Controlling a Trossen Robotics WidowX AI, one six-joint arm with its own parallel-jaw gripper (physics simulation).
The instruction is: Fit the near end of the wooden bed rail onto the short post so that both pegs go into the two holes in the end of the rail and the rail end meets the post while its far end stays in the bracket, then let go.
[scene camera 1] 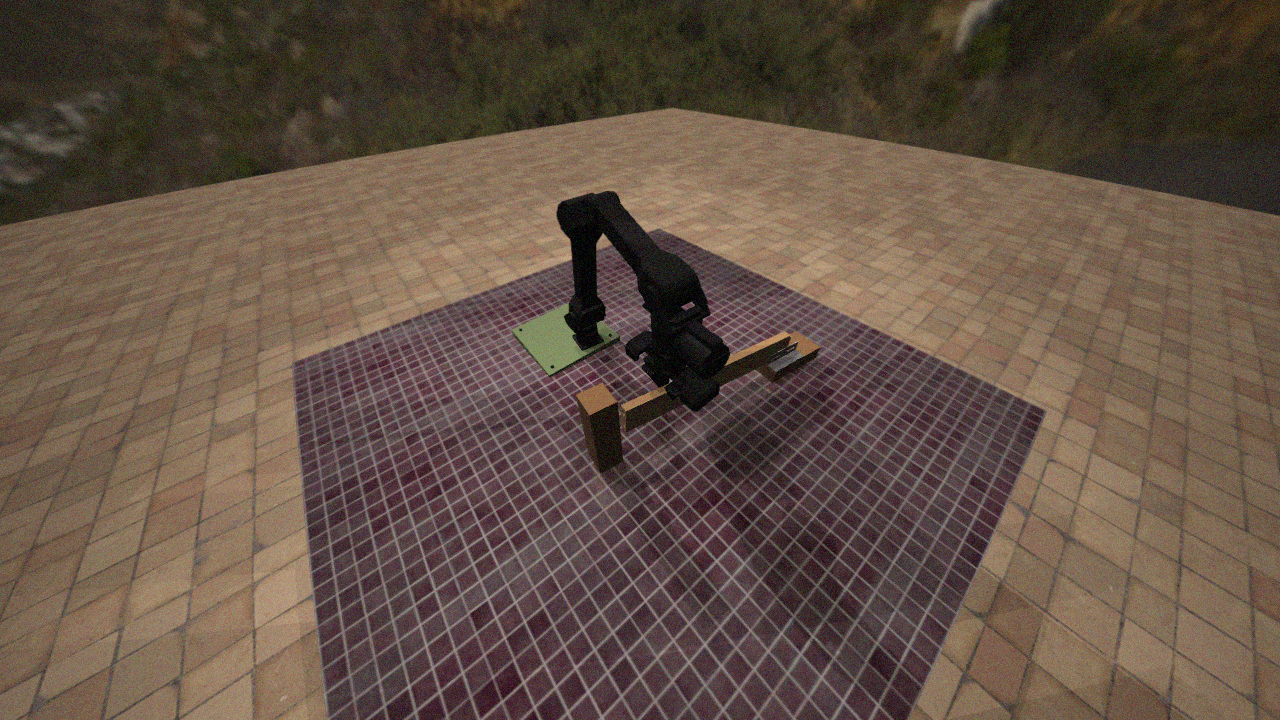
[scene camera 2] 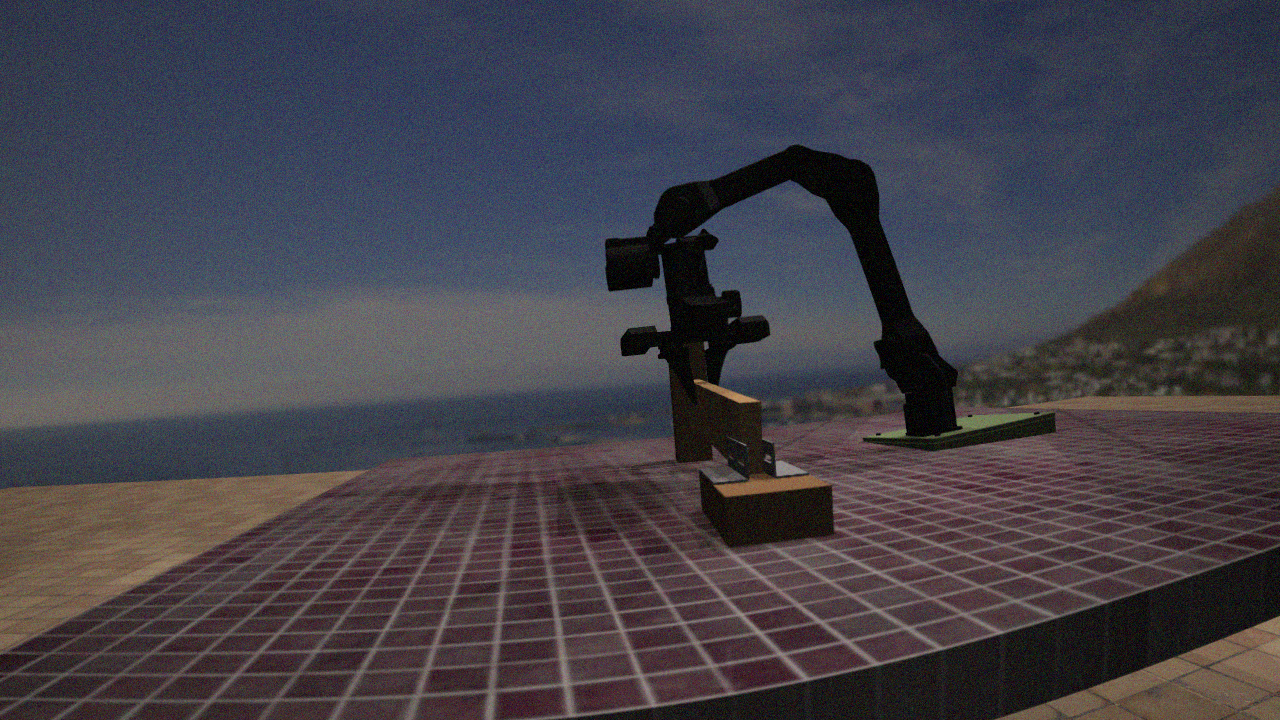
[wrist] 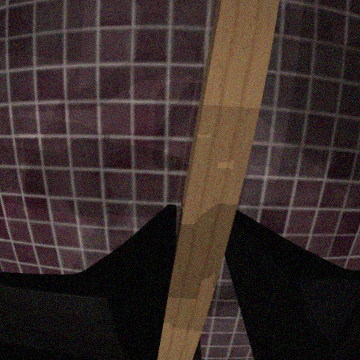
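Seen in the pictures: gripper, fingertip midpoint: [scene camera 1: 669, 395] [wrist: 197, 213]; arm's base, link origin: [scene camera 1: 588, 339] [scene camera 2: 933, 432].
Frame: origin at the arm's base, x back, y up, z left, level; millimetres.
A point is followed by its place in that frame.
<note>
The wooden bed rail [scene camera 1: 750, 360] {x -338, y 66, z 238 mm} [scene camera 2: 729, 417] {x -338, y 66, z 306 mm} [wrist: 232, 90] {x -328, y 94, z 81 mm} is held up off the mat. Its near end is close beside the short post [scene camera 1: 600, 428] {x -356, y 119, z -134 mm} [scene camera 2: 687, 429] {x -340, y 32, z -99 mm}, with a narrow gap between them in scene camera 1. The pegs and holes cannot be made out clearly. The far end stands between the grey metal plates of the bracket [scene camera 1: 785, 361] {x -357, y 22, z 346 mm} [scene camera 2: 737, 456] {x -342, y 36, z 360 mm} on a low wooden block [scene camera 1: 807, 345] {x -346, y 20, z 440 mm} [scene camera 2: 778, 512] {x -331, y 5, z 461 mm}. My gripper [scene camera 1: 678, 392] {x -328, y 73, z 28 mm} [scene camera 2: 701, 382] {x -328, y 73, z 28 mm} [wrist: 197, 213] {x -328, y 73, z 28 mm} is shut on the rail, nearer its post end, one finger on each side. In the wrist view the rail runs slanted between the fingers.
The arm's green base plate [scene camera 1: 550, 347] {x 25, y -2, z -97 mm} [scene camera 2: 993, 430] {x 62, y 0, z 65 mm} lies on the tiled purple mat [scene camera 1: 501, 573] {x -424, y -16, z -358 mm} [scene camera 2: 447, 617] {x -538, y -16, z 582 mm}, on one side of the rail. The arm arches from there over to the rail. Tan paving [scene camera 1: 179, 501] surrounds the mat.
</note>
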